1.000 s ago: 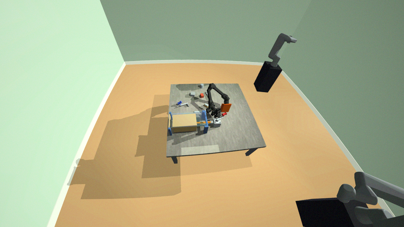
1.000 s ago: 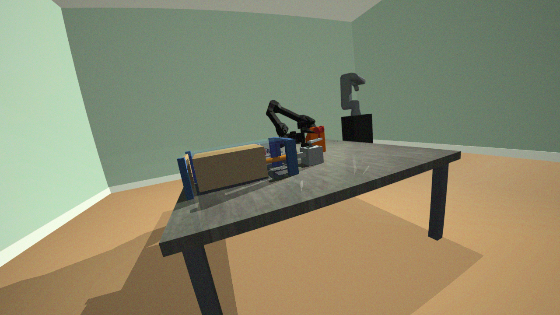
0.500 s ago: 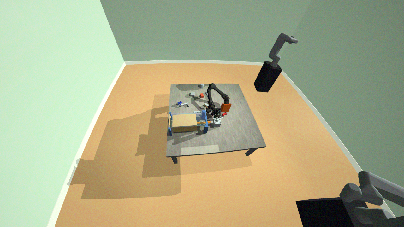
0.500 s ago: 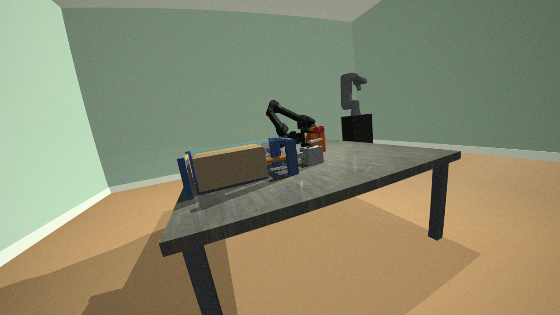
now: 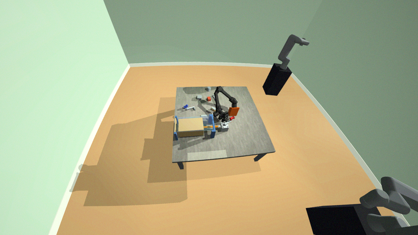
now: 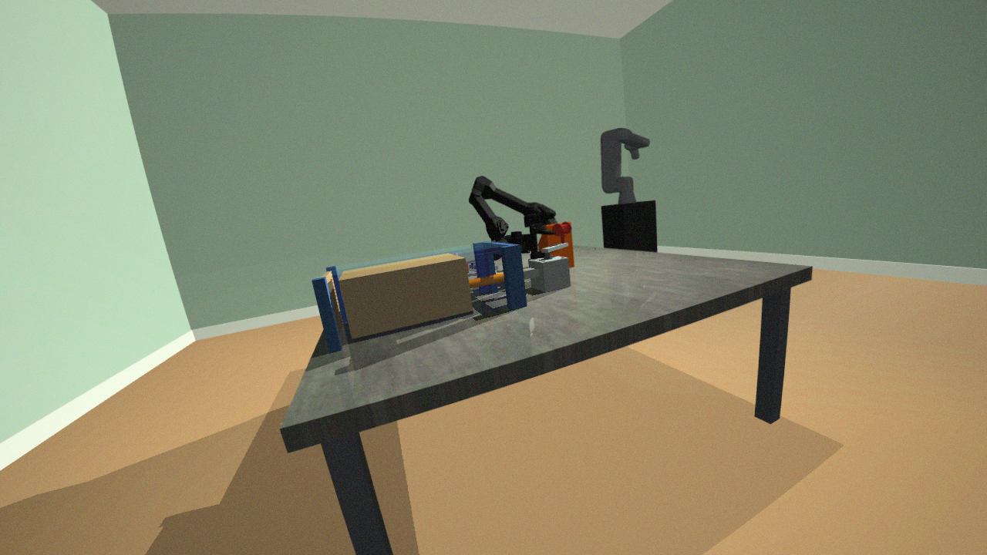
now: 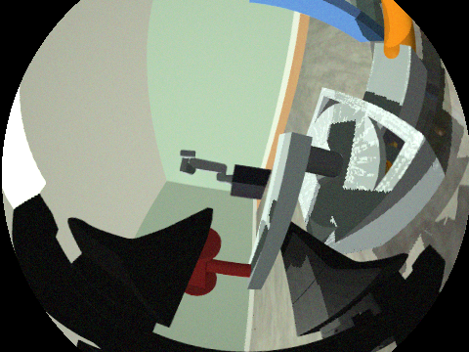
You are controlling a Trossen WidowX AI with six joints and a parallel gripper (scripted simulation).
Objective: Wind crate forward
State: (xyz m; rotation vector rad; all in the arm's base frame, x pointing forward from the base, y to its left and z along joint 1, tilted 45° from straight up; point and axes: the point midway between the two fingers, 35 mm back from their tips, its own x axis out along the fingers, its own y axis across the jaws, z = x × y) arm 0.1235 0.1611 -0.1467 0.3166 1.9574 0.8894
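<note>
My gripper tip is 4 cm past the red knob, 3 cm to the left of it and 2 cm below it. Also, from my gripper tip: tan-handled tool 14 cm ahead, 27 cm to the right, 12 cm below; grey winch 3 cm ahead, 1 cm to the left, 10 cm below; grey bar 26 cm ahead, 19 cm to the right, 13 cm below.
</note>
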